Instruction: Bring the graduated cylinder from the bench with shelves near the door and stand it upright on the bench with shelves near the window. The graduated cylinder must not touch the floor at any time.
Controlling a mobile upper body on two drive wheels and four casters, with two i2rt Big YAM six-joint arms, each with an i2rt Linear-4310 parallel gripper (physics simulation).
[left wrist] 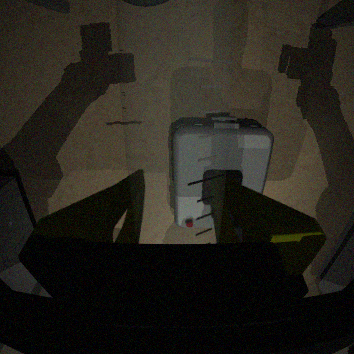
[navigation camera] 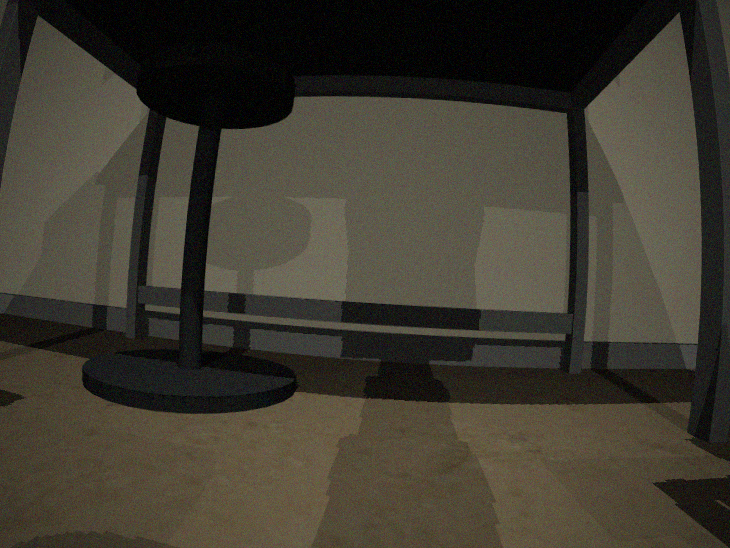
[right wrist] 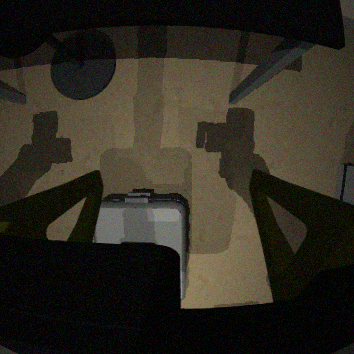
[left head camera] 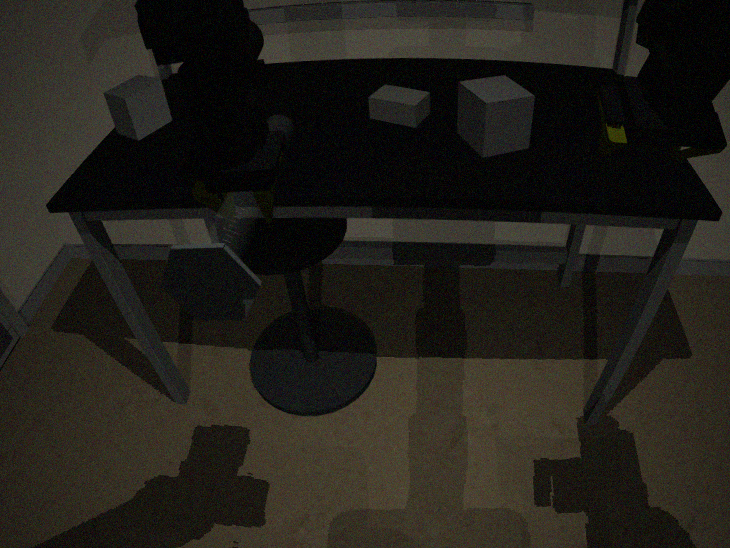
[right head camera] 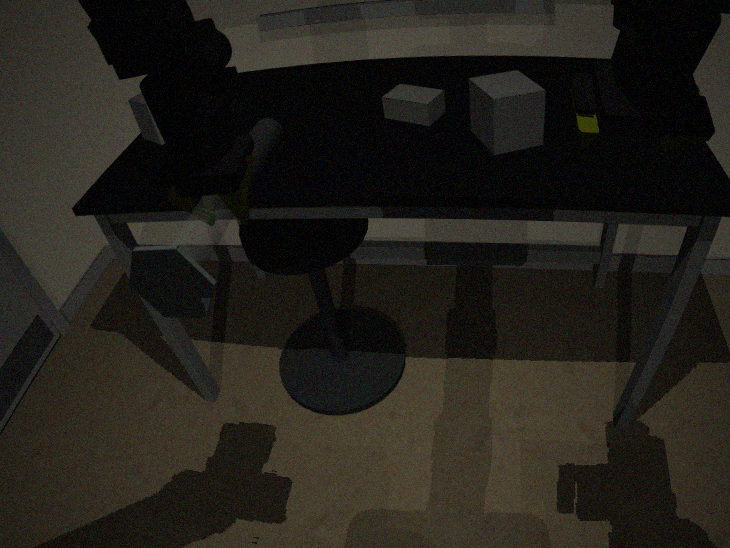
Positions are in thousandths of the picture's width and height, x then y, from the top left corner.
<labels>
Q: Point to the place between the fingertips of my left gripper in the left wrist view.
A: At 501, 501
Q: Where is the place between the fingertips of my right gripper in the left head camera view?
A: At 873, 280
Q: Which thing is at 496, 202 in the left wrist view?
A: A graduated cylinder.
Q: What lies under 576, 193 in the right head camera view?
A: A grey box.
</labels>
